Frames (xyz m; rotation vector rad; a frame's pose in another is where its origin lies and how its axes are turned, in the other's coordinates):
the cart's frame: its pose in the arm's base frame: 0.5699 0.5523 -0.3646 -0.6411 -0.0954 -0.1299
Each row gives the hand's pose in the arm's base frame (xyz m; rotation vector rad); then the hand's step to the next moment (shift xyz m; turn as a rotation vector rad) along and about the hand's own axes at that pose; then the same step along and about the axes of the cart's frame.
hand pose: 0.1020 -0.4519 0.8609 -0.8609 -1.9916 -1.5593
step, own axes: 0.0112 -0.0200 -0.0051 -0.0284 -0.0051 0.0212
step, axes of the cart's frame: -0.0220 -0.0054 -0.0061 0.0113 0.0306 -0.0148
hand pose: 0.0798 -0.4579 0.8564 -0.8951 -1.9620 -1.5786
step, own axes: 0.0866 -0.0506 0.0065 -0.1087 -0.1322 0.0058
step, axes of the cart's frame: -0.0927 -0.0160 0.0354 -0.0408 0.0687 -0.1514
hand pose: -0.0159 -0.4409 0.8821 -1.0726 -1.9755 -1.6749
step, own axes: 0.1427 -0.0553 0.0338 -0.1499 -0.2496 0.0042
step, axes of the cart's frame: -0.1258 0.0127 0.0925 -0.1105 0.1102 -0.2458
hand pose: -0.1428 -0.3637 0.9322 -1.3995 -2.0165 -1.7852
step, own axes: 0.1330 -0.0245 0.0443 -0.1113 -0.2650 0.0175
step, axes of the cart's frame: -0.0744 0.0491 0.1109 -0.1383 0.1283 -0.2175
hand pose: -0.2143 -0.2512 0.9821 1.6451 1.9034 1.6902
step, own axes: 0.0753 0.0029 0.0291 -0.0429 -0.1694 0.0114
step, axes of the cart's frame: -0.0118 0.0386 0.0700 -0.0996 0.0882 -0.1139
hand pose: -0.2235 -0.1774 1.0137 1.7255 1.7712 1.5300
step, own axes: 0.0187 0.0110 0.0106 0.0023 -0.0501 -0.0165
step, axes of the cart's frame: 0.0092 0.0083 0.0207 -0.0467 0.0161 -0.0187
